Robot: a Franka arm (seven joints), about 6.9 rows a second.
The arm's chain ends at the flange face. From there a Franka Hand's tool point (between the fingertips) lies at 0.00 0.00 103.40 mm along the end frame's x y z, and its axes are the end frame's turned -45 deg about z.
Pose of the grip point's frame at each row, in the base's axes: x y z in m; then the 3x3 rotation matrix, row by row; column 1 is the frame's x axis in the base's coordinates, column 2 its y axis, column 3 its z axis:
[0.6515 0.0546 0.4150], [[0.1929 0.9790 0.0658], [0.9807 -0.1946 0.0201], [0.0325 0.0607 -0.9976]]
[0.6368 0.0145 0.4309], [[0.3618 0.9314 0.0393], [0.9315 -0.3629 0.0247], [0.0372 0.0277 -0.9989]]
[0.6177 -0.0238 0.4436], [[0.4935 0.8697 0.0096], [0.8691 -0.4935 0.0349], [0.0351 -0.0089 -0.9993]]
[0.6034 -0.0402 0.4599], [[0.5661 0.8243 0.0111], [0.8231 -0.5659 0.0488], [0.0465 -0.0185 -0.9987]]
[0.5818 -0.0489 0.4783], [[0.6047 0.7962 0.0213], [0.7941 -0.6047 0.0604], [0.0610 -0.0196 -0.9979]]
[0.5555 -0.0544 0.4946], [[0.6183 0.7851 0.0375], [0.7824 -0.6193 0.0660], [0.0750 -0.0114 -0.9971]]
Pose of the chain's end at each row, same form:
[0.6447 0.0525 0.5182], [[0.8287 0.5559 0.0658], [0.5559 -0.8311 0.0201], [0.0659 0.0199 -0.9976]]
[0.6327 0.0119 0.5342], [[0.9144 0.4028 0.0393], [0.4021 -0.9153 0.0247], [0.0459 -0.0067 -0.9989]]
[0.6167 -0.0274 0.5469], [[0.9639 0.2660 0.0096], [0.2656 -0.9635 0.0349], [0.0185 -0.0311 -0.9993]]
[0.6023 -0.0452 0.5632], [[0.9832 0.1826 0.0111], [0.1819 -0.9822 0.0488], [0.0198 -0.0460 -0.9987]]
[0.5796 -0.0551 0.5815], [[0.9906 0.1354 0.0213], [0.1339 -0.9891 0.0604], [0.0293 -0.0570 -0.9979]]
[0.5516 -0.0612 0.5977], [[0.9924 0.1179 0.0375], [0.1153 -0.9912 0.0660], [0.0450 -0.0611 -0.9971]]

